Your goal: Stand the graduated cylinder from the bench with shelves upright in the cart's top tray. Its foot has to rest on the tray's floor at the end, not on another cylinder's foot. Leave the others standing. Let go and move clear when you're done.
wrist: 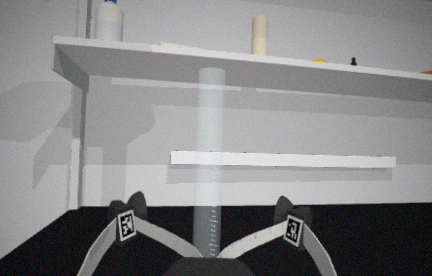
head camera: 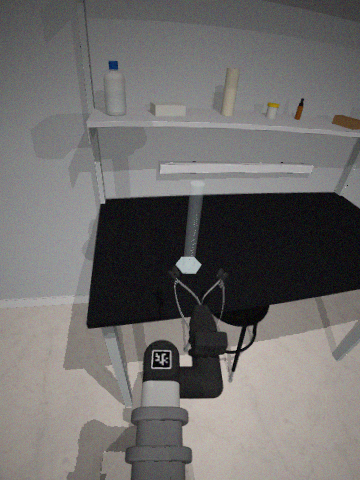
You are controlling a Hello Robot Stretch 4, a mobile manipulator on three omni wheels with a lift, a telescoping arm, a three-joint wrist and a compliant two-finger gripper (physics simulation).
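Frame: origin at the robot's base, x ahead, y left, z up, level; centimetres.
Seen in the pictures: end effector, tool point: [wrist: 210, 215] [head camera: 197, 273].
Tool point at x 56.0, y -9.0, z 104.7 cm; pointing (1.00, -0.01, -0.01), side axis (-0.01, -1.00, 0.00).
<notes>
Pixels of each thing's top centre, then the offset from my tool point to it. "pt": a spot on its surface instead. Level surfaces: height alone.
- graduated cylinder, middle of its top: [wrist: 212, 71] [head camera: 197, 183] dy +0.3, dx +19.7, dz +17.5 cm
- black bench, its level: dz -16.1 cm
- white rail, surface spot: [wrist: 285, 160] [head camera: 237, 168] pt dy -27.6, dx +76.5, dz +1.1 cm
- dark stool, middle of its top: [head camera: 237, 293] dy -29.7, dx +35.7, dz -51.5 cm
The graduated cylinder [head camera: 194, 220] [wrist: 210, 135] is clear and tall and stands upright on the black bench, on a pale six-sided foot. Its foot is hidden behind the gripper in the wrist view. My gripper [head camera: 198, 274] [wrist: 210, 220] is open, its two fingertips wide apart above the bench's front part. The fingers are on the near side of the cylinder, and in the head camera view its foot shows close to the left fingertip. In the wrist view the tube shows between the fingers, left of the middle. The cart and its top tray do not show in these views.
The black bench [head camera: 280, 240] has a shelf [head camera: 200, 120] [wrist: 150, 60] above it with bottles, a box and a cream-coloured roll. A white rail [head camera: 235, 169] [wrist: 285, 160] runs along the wall. A dark stool [head camera: 245, 315] stands under the bench's front edge.
</notes>
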